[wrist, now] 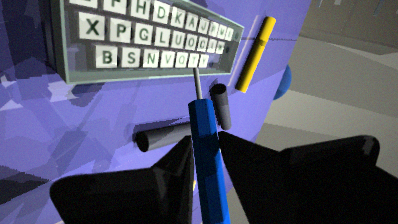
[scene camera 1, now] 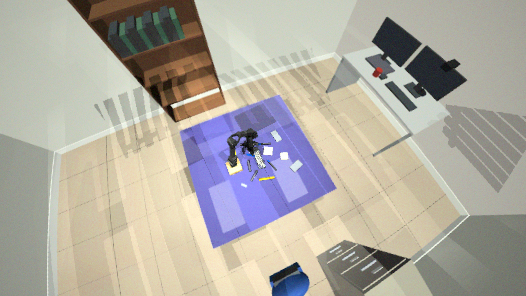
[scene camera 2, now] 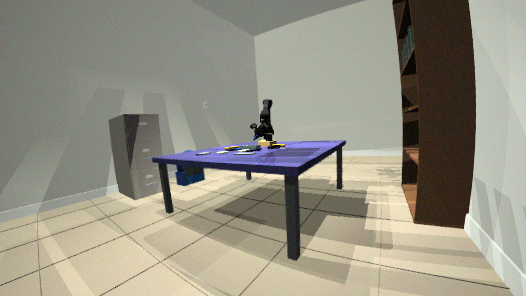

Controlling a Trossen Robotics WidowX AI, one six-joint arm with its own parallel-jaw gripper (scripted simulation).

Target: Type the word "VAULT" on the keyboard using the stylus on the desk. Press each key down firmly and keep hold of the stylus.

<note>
I see my gripper (wrist: 205,139) and a yellow pen (wrist: 266,29).
</note>
